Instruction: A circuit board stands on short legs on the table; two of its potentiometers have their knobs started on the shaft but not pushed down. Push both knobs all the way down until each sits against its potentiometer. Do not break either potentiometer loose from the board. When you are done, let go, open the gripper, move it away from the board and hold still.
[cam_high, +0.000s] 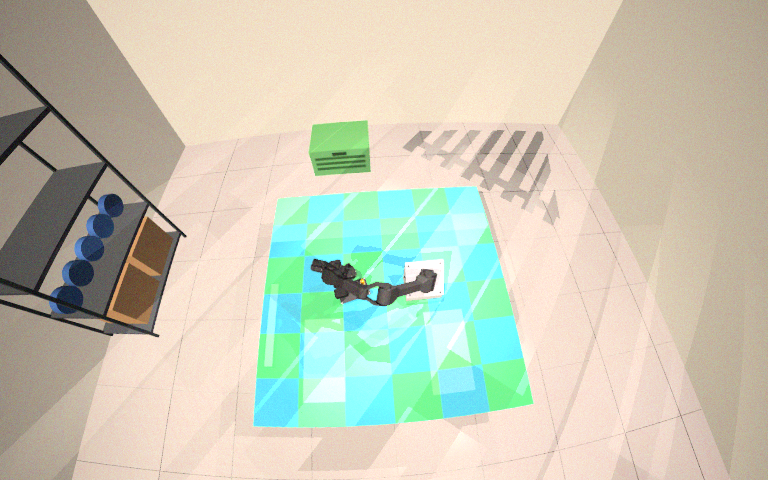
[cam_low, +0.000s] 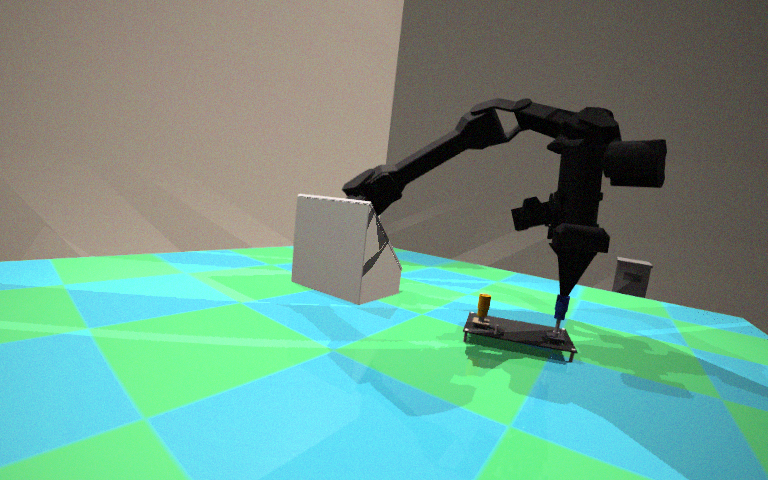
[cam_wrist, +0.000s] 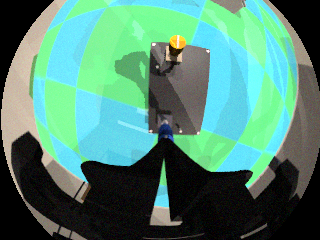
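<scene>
The orange knob is 100 mm behind my gripper tip, 40 mm to the right of it and 30 mm below it. From my gripper tip the other things lie so: blue knob: 10 mm below.
</scene>
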